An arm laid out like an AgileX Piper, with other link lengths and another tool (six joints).
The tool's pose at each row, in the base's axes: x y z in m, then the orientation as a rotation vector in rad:
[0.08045 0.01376 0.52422 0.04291 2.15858 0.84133]
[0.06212 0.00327 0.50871 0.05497 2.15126 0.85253]
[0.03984 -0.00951 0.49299 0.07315 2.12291 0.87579]
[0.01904 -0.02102 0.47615 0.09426 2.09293 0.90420]
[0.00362 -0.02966 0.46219 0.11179 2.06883 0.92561]
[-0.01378 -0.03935 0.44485 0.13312 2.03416 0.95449]
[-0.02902 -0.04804 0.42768 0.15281 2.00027 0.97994]
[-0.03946 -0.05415 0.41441 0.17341 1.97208 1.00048]
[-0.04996 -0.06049 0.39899 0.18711 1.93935 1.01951]
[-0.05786 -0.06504 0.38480 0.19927 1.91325 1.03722]
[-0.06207 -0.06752 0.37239 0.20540 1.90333 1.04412]
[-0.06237 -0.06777 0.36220 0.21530 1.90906 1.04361]
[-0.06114 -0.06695 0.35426 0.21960 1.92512 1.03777]
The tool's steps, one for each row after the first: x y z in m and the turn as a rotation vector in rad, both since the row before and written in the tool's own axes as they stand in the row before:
[0.01977 -0.01283 -0.01146 -0.00570 -0.00691 0.01118]
[0.02165 -0.01395 -0.01561 -0.01779 -0.02430 0.01592]
[0.02123 -0.01407 -0.01414 -0.02084 -0.02480 0.02009]
[0.01621 -0.01153 -0.01056 -0.01571 -0.02016 0.01619]
[0.01891 -0.01410 -0.01187 -0.02279 -0.02807 0.02022]
[0.01724 -0.01390 -0.01059 -0.02102 -0.02750 0.01815]
[0.01235 -0.01072 -0.00741 -0.01566 -0.02392 0.01795]
[0.01331 -0.01248 -0.00745 -0.01900 -0.02611 0.01204]
[0.01154 -0.01111 -0.00528 -0.01631 -0.02016 0.01194]
[0.00913 -0.00952 -0.00199 -0.00574 -0.00800 0.00568]
[0.00661 -0.00756 0.00178 0.00635 0.00182 0.00735]
[0.00481 -0.00566 0.00317 0.01151 0.01050 0.00289]

